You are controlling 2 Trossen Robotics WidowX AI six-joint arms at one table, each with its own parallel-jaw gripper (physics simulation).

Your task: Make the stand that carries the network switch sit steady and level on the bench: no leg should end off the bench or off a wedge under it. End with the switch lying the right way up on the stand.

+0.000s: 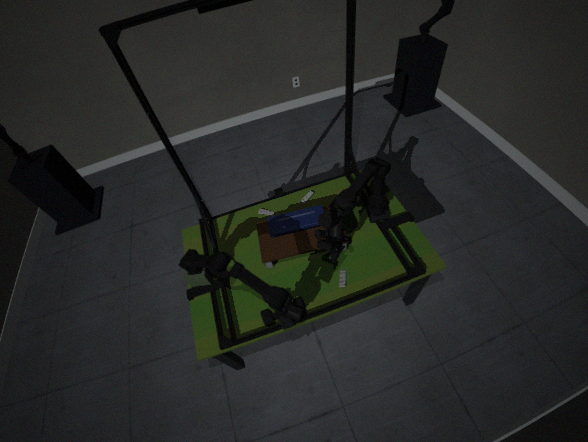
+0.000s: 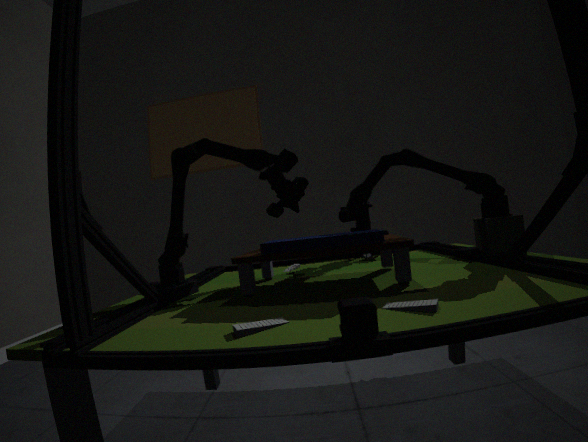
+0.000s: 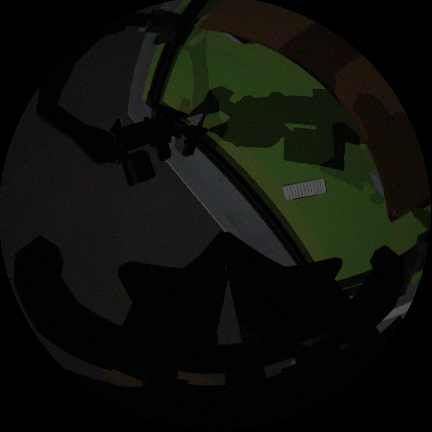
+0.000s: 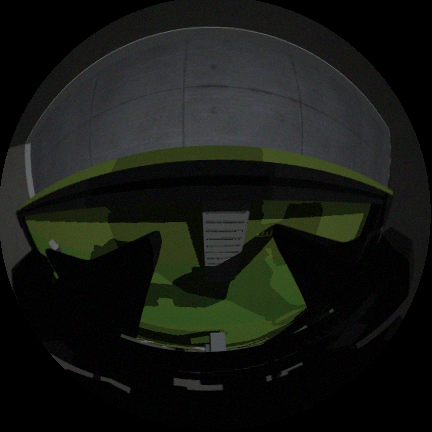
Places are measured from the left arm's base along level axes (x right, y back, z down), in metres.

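Pixels of known places: left gripper, between the fingertips: (image 1: 333, 262) (image 2: 298, 212) (image 3: 223, 236); right gripper, between the fingertips: (image 2: 366, 257) (image 3: 196, 121) (image 4: 218, 233); left arm's base, origin of its link: (image 1: 377, 210) (image 2: 172, 284); right arm's base, origin of its link: (image 1: 195, 268) (image 2: 496, 216).
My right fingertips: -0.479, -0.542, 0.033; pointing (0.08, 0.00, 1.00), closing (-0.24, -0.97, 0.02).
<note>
For each thing: its top centre in the pictures, then the offset to it from my right fingertips, as dx, dy, dz. Level surfaces: height alone.
- green bench, height of its surface: dz +0.001
- blue network switch, centre of its top: (image 2: 321, 236) (image 1: 296, 219) +0.428, +0.107, -0.128
- grey wedge, centre of its top: (image 4: 223, 256) (image 3: 194, 117) +0.012, -0.006, -0.011
The brown stand (image 1: 283, 246) (image 2: 399, 240) (image 3: 362, 96) stands on the green bench (image 1: 375, 259) (image 2: 204, 335) (image 3: 250, 68) (image 4: 241, 322). The blue network switch (image 1: 294, 219) (image 2: 323, 245) lies flat on it. My left gripper (image 1: 334, 253) (image 2: 278, 210) (image 3: 223, 236) is shut and empty, and hangs above one end of the stand. My right gripper (image 1: 281, 312) (image 2: 358, 224) (image 4: 218, 233) is open and empty, low near the bench edge. A grey wedge (image 4: 224, 238) (image 3: 196, 119) lies just ahead of its fingers. Other wedges (image 1: 342, 278) (image 3: 304, 189) (image 1: 266, 211) (image 1: 307, 196) (image 2: 259, 325) (image 2: 411, 304) lie loose.
Black frame rails (image 1: 406, 250) (image 2: 248, 352) run along the bench edges, with tall posts (image 1: 349, 88) above. A black block (image 2: 358, 317) sits on one rail. A small pale piece (image 1: 270, 264) lies by one stand leg. A dark cabinet (image 1: 419, 72) stands on the floor.
</note>
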